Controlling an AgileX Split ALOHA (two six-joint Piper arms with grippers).
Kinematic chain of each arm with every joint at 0, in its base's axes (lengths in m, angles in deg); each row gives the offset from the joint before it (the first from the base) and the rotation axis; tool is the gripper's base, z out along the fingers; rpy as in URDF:
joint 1: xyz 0 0 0.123 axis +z
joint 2: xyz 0 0 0 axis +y
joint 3: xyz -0.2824 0 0.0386 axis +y
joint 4: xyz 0.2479 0 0.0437 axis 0.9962 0 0.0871
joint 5: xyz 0 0 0 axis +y
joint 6: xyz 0.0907 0 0.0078 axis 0.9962 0 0.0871
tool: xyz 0 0 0 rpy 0 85 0
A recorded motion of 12 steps. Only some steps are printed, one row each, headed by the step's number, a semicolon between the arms.
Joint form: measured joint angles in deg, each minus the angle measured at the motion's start. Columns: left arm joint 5, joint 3, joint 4, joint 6, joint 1, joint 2; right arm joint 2, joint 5, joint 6, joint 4, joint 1, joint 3.
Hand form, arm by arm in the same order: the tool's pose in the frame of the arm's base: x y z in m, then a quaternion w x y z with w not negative. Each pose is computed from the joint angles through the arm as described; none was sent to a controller.
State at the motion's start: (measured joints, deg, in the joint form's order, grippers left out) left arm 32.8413 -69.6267 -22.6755 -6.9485 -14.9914 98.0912; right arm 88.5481 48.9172 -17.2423 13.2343 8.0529 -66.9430
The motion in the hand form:
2: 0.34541 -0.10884 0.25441 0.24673 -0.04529 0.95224 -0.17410; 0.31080 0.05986 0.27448 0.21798 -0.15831 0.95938 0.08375
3: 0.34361 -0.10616 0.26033 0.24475 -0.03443 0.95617 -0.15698; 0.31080 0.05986 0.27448 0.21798 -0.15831 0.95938 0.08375
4: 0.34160 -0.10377 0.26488 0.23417 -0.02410 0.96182 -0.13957; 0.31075 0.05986 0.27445 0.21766 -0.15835 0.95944 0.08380
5: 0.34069 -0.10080 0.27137 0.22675 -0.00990 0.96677 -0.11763; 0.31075 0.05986 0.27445 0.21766 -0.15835 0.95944 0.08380
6: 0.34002 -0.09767 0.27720 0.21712 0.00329 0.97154 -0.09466; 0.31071 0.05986 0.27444 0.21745 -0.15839 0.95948 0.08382
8: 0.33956 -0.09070 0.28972 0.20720 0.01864 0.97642 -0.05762; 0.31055 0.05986 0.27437 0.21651 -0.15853 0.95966 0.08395
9: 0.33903 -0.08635 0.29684 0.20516 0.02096 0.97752 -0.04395; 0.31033 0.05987 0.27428 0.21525 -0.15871 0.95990 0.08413
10: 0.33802 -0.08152 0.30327 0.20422 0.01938 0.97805 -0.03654; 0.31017 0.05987 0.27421 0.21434 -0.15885 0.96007 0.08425
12: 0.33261 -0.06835 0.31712 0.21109 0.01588 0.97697 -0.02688; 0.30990 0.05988 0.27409 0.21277 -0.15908 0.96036 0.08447
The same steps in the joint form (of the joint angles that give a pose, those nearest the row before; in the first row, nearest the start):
2: 3.27 -0.63 5.60 -2.59 0.00 -1.61; 0.00 0.00 0.00 0.00 0.00 0.00
3: 5.46 -1.52 8.68 -3.65 0.00 -2.23; 0.00 0.00 0.00 0.00 0.00 0.00
4: 8.59 -2.62 11.33 -4.42 0.00 -2.55; 0.00 0.04 0.00 0.00 0.00 0.00
5: 11.92 -4.22 14.40 -4.83 0.00 -2.78; 0.00 0.04 0.00 0.00 0.00 0.00
6: 15.42 -5.90 17.29 -5.03 0.00 -2.83; 0.00 0.06 0.00 0.00 0.00 0.00
8: 20.83 -8.91 21.69 -5.21 0.24 -3.05; 0.00 0.18 0.00 0.00 0.00 0.00
9: 23.08 -10.26 23.21 -5.21 0.59 -3.35; 0.00 0.33 0.00 0.00 0.00 0.00
10: 24.78 -11.21 23.90 -5.05 1.16 -3.79; 0.00 0.43 0.00 0.00 0.00 0.00
12: 26.83 -11.92 24.53 -3.82 2.95 -5.73; 0.00 0.62 0.00 0.00 0.00 0.00

